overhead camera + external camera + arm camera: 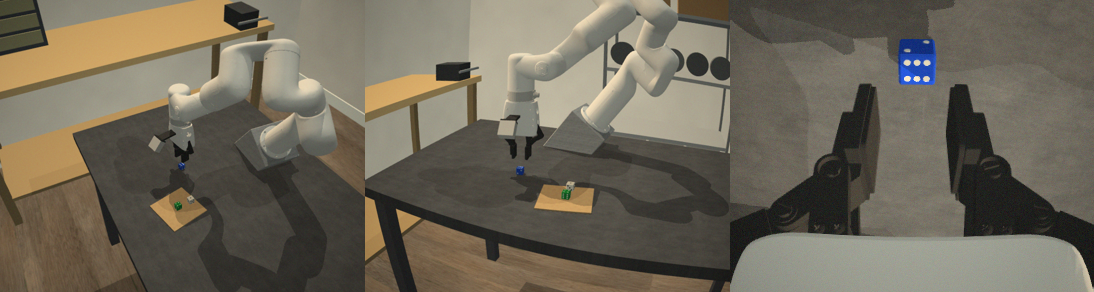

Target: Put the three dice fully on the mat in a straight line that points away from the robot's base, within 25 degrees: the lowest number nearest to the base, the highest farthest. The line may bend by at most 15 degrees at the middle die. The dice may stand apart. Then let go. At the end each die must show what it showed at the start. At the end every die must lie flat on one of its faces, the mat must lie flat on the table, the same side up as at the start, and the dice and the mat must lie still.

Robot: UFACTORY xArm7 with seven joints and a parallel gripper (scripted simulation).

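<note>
Right now my hand is 60 mm above the blue die. Also, from my hand: green die 180 mm to the left, 100 mm ahead, 60 mm below; white die 170 mm to the left, 60 mm below, 50 mm ahead; tan square mat 180 mm to the left, 100 mm ahead, 70 mm below.
</note>
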